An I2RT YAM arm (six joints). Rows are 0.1 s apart.
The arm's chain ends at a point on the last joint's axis. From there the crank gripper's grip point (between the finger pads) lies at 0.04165 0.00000 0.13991 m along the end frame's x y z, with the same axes.
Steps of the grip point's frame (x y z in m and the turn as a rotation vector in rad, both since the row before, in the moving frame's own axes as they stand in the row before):
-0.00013 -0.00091 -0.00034 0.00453 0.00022 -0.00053
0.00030 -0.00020 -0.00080 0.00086 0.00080 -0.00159
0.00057 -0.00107 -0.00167 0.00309 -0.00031 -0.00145
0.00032 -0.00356 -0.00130 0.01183 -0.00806 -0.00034
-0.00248 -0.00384 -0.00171 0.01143 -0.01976 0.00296
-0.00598 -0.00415 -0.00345 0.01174 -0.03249 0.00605
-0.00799 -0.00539 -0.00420 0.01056 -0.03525 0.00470
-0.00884 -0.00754 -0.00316 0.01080 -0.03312 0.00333
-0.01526 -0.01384 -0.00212 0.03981 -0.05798 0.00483
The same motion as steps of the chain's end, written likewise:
-0.00016 -0.00025 -0.00033 0.00453 0.00022 -0.00053
0.00019 -0.00001 -0.00077 0.00086 0.00080 -0.00159
0.00061 -0.00058 -0.00168 0.00309 -0.00031 -0.00145
0.00145 -0.00189 -0.00162 0.01183 -0.00806 -0.00034
0.00029 -0.00236 -0.00250 0.01143 -0.01976 0.00296
-0.00142 -0.00274 -0.00472 0.01174 -0.03249 0.00605
-0.00304 -0.00409 -0.00557 0.01056 -0.03525 0.00470
-0.00419 -0.00615 -0.00446 0.01080 -0.03312 0.00333
-0.00710 -0.00841 -0.00419 0.03981 -0.05798 0.00483

